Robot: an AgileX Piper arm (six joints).
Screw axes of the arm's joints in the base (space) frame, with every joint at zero. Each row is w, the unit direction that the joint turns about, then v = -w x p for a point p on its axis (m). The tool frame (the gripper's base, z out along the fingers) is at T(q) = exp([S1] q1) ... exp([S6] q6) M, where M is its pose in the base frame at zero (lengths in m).
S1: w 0 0 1 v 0 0 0
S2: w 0 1 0 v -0.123 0 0
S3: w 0 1 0 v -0.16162 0 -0.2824
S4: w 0.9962 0 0.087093 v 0 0.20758 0
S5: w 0 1 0 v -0.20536 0 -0.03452
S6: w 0.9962 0 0.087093 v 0 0.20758 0
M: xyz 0.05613 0 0.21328 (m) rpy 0 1.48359 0 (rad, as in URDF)
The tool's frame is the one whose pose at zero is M.
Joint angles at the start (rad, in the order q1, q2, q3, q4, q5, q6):
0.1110, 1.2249, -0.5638, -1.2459, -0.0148, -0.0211
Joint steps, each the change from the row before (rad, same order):
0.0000, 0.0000, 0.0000, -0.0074, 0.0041, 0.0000
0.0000, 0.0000, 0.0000, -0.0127, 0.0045, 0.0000
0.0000, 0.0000, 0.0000, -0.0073, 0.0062, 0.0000
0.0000, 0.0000, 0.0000, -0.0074, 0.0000, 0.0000
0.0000, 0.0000, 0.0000, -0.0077, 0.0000, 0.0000
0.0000, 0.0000, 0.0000, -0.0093, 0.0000, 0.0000
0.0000, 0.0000, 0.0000, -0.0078, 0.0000, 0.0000
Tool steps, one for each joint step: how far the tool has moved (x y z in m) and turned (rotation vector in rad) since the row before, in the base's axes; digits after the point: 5 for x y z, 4 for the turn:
-0.00003, -0.00036, -0.00011, -0.0084, 0.0004, 0.0008
-0.00003, -0.00039, -0.00011, -0.0131, -0.0001, 0.0033
-0.00003, -0.00054, -0.00014, -0.0095, 0.0008, -0.0010
0.00000, 0.00000, 0.00000, -0.0062, -0.0007, 0.0040
0.00000, 0.00000, 0.00000, -0.0064, -0.0007, 0.0042
0.00000, 0.00000, 0.00000, -0.0078, -0.0009, 0.0050
0.00000, 0.00000, 0.00000, -0.0065, -0.0007, 0.0042

